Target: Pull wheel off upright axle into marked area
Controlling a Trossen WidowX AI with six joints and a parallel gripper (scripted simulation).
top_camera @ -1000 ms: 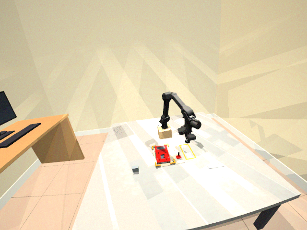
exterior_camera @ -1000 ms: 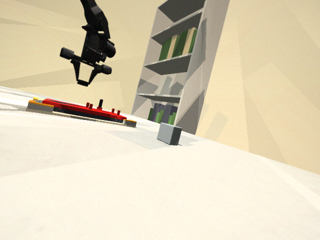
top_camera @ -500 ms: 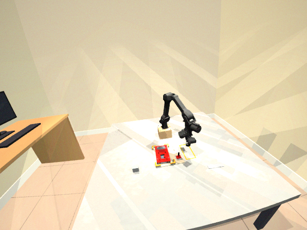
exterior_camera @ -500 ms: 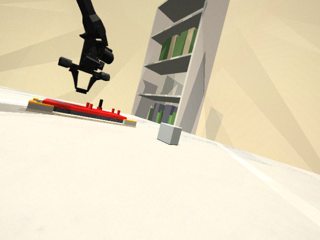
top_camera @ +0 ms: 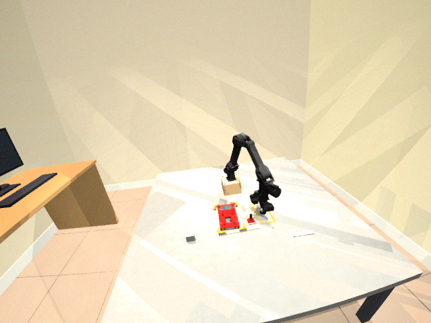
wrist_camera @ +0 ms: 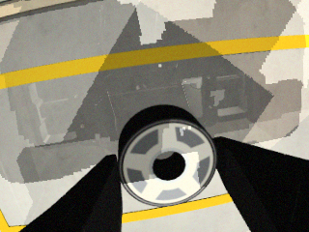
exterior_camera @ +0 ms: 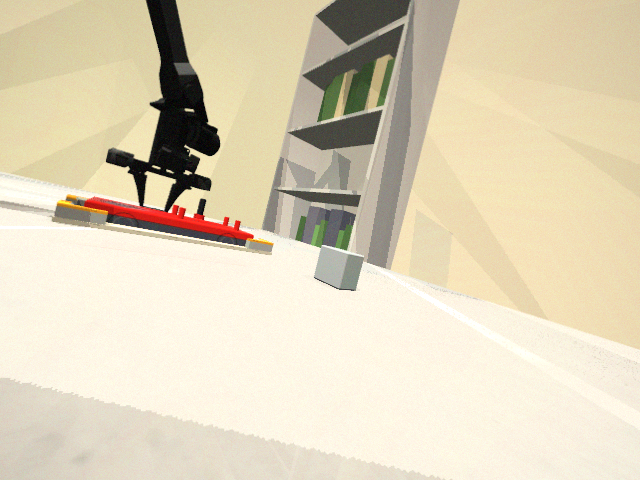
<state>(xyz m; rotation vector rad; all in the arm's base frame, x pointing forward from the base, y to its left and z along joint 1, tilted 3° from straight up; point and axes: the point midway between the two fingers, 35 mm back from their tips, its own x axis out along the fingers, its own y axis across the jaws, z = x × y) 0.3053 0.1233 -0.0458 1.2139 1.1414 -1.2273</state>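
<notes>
The wheel lies right at my gripper tip. The rest, counted from my gripper tip: thin dark axle 9 cm to the right, 6 cm ahead, 2 cm above.
</notes>
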